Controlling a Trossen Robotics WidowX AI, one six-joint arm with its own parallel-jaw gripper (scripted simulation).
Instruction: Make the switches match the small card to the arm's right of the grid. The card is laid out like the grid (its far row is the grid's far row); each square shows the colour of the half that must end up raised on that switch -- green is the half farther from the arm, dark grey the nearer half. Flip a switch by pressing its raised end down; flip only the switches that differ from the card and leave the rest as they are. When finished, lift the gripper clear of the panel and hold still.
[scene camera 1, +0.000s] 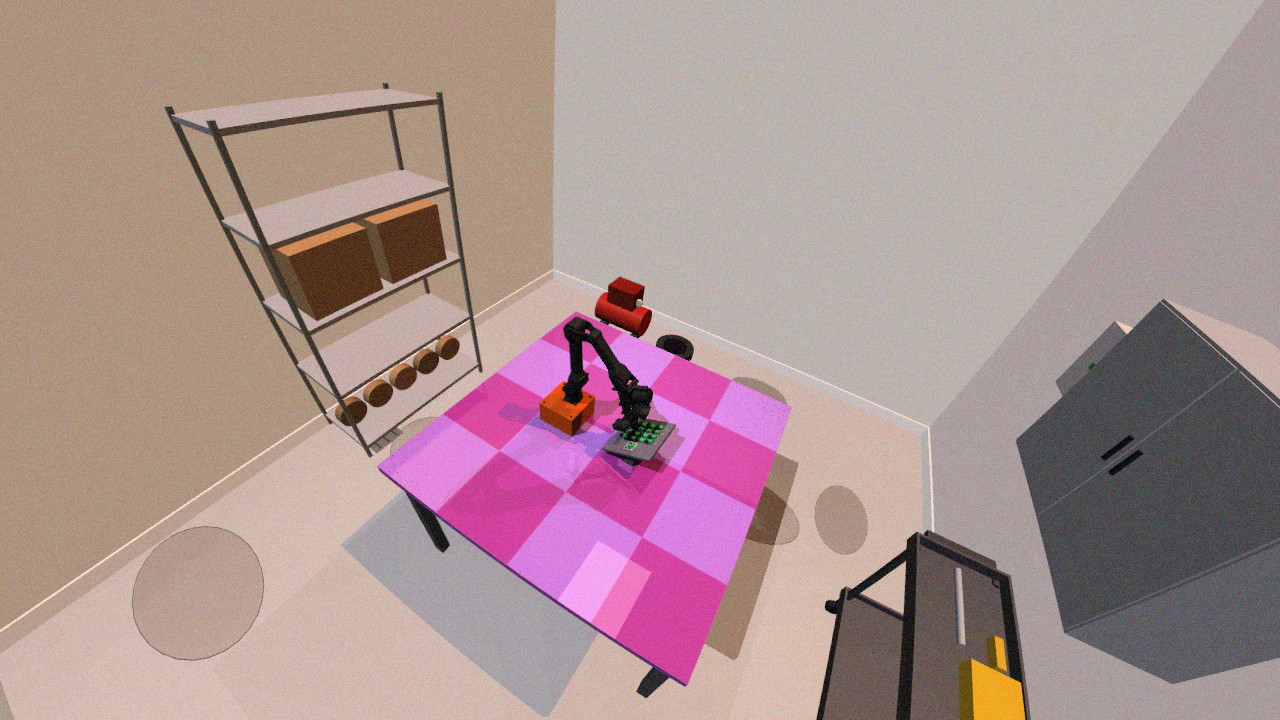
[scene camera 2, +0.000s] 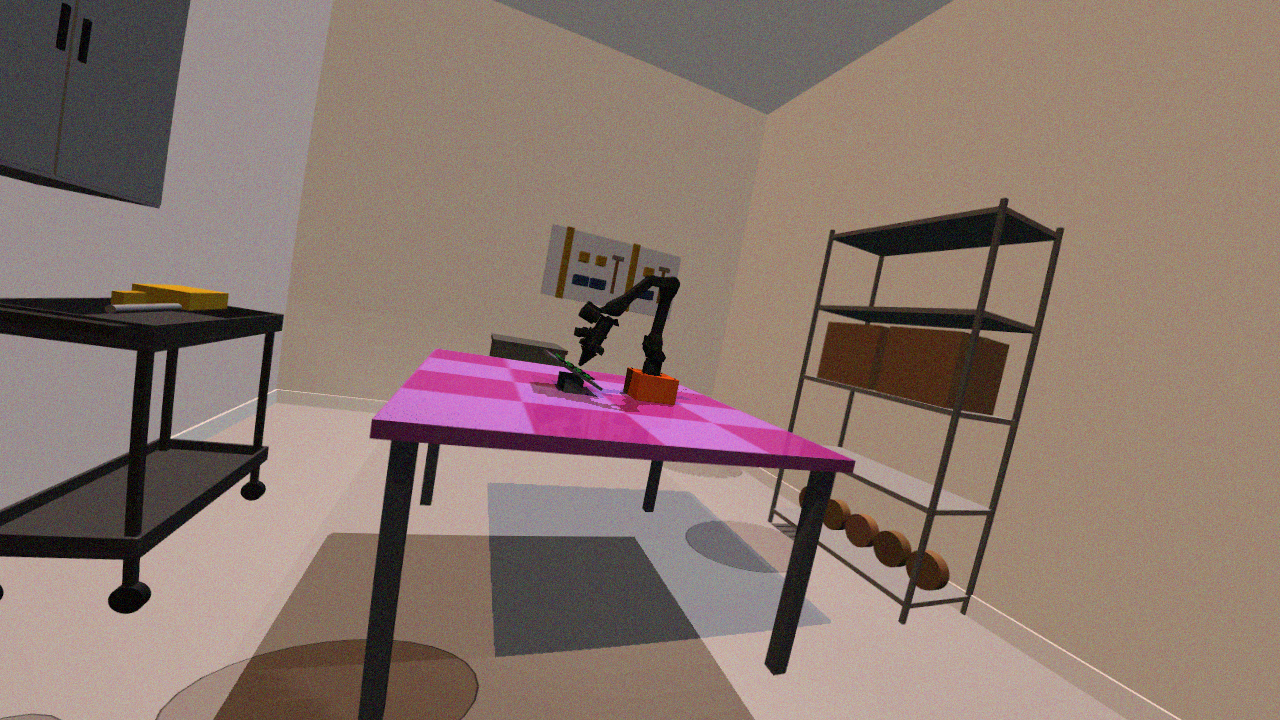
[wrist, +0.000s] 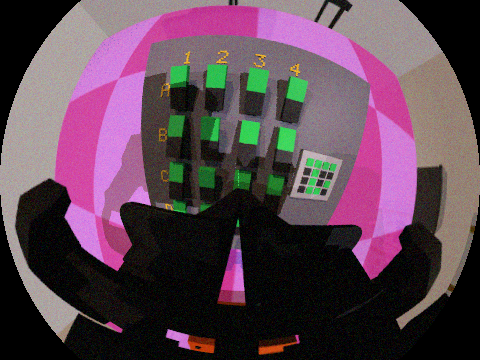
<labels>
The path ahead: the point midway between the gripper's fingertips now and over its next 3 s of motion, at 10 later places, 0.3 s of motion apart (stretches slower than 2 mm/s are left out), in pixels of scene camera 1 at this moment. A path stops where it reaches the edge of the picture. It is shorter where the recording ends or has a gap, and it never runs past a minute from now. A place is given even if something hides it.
My gripper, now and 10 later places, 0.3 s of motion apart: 635, 430; 632, 422; 627, 425; 628, 430; 629, 432; 629, 434; 629, 435; 629, 435; 629, 436; 629, 436; 629, 436
</labels>
